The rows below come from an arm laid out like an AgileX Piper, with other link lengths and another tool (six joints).
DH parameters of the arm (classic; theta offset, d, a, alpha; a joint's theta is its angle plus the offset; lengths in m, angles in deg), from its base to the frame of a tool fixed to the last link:
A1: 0 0.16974 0 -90
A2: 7.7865 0 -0.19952 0
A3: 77.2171 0 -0.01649 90
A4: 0 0.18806 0 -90
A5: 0 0 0 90
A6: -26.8 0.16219 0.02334 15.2
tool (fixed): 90 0.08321 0 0
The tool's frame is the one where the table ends.
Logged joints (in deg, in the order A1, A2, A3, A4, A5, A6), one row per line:
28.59 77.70 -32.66 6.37 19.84 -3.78
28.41 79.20 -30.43 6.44 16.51 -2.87
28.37 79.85 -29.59 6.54 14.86 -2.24
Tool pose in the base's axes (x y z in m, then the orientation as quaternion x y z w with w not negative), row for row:
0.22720 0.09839 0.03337 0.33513 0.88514 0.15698 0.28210
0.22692 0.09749 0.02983 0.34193 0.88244 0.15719 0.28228
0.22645 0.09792 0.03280 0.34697 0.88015 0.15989 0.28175
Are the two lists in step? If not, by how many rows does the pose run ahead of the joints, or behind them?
The pose runs 1 row ahead of the joints: the pose in row i belongs to the joints in row i + 1.
